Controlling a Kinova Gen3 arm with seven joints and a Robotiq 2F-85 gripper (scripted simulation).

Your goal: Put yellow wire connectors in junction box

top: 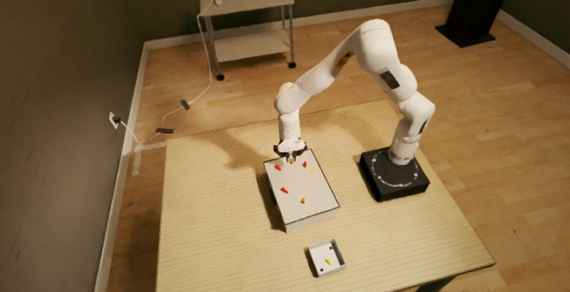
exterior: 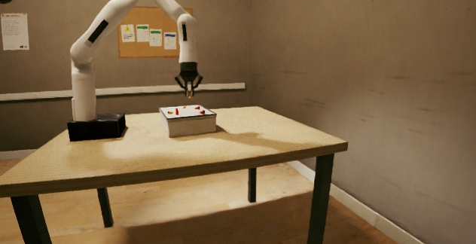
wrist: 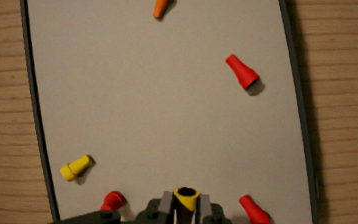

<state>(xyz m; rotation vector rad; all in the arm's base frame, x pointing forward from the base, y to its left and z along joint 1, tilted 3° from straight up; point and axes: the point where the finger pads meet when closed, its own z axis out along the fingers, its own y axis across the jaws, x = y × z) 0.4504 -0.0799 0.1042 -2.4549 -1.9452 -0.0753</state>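
Now: the orange connector 140 mm to the left of my hand and 80 mm below it. The rest, counted from my hand: grey tool case: 110 mm below, 60 mm to the left, 10 mm behind.
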